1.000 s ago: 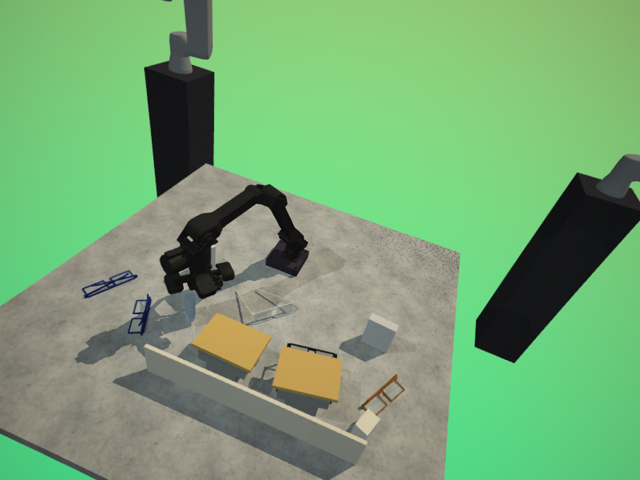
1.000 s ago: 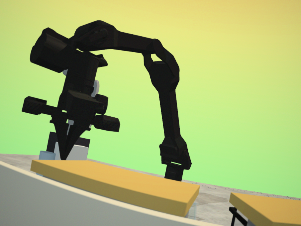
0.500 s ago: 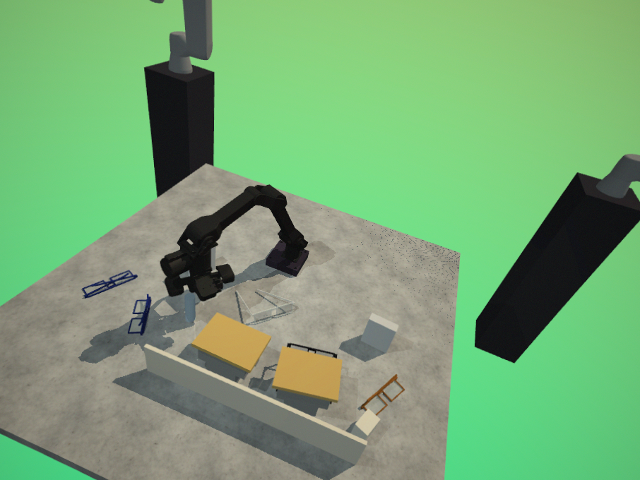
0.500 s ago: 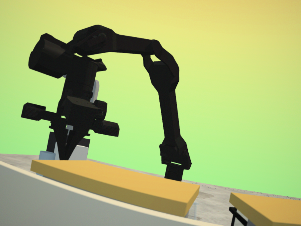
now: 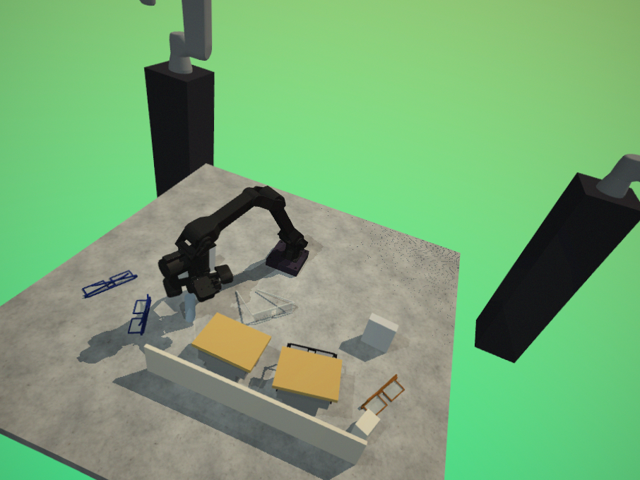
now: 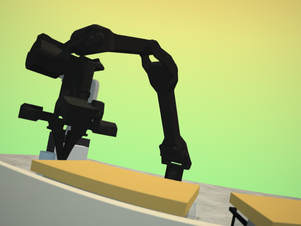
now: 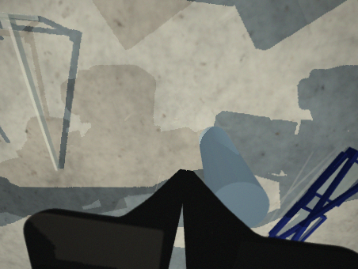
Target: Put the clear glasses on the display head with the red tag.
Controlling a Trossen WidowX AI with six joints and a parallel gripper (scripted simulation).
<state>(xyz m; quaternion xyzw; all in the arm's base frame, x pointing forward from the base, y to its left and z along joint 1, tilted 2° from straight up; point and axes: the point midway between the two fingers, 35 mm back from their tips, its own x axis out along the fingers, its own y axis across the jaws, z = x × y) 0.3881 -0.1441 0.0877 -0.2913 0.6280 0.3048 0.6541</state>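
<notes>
Now: gripper tip 9 cm past the small post, 7 cm to the left of it and 5 cm above it. Round my gripper tip: cream wall (21 cm ahead, 29 cm to the left, 2 cm below).
</notes>
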